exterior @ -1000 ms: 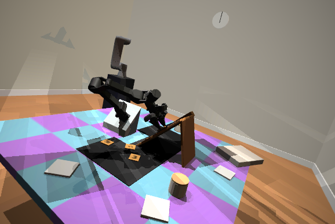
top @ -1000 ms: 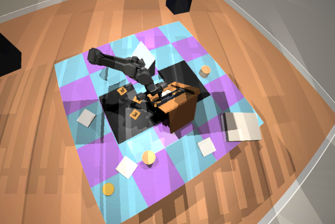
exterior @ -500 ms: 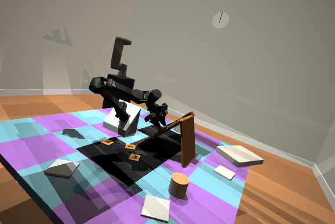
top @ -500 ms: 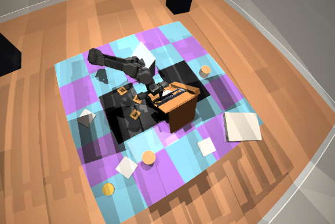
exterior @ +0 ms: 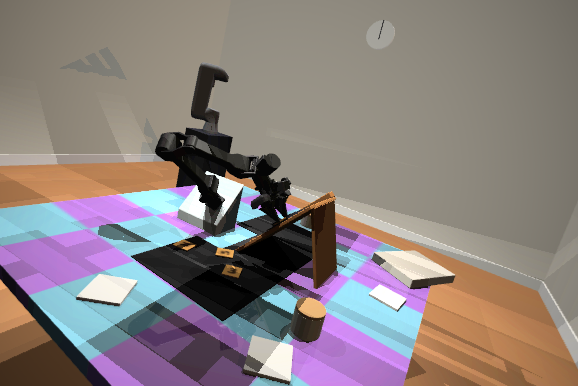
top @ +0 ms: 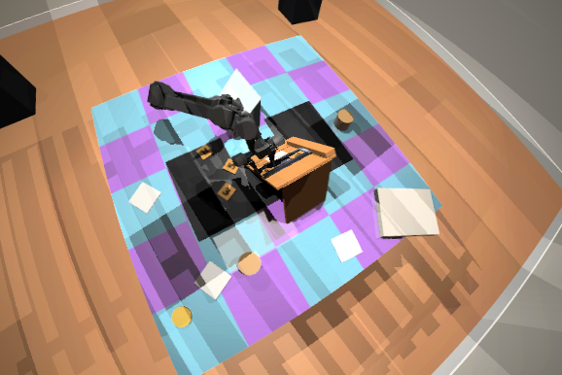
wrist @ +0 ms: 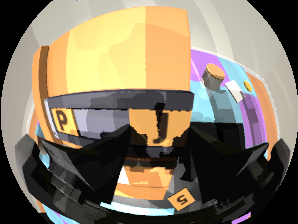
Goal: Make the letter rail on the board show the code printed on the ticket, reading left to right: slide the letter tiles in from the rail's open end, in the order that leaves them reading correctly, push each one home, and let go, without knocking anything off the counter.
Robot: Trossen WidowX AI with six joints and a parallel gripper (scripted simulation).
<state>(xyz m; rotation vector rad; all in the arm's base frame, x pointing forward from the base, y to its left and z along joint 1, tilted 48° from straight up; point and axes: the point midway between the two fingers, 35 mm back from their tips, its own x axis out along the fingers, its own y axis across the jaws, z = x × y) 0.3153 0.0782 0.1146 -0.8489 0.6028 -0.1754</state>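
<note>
Now: the orange letter tile marked p 1 cm behind my gripper tip and 13 cm to the left of it. The rest, counted from my gripper tip: black mat 15 cm behind, 4 cm to the left, 17 cm below; then letter tile right at my gripper tip; then white ticket 7 cm behind, 8 cm to the left, 7 cm below.
</note>
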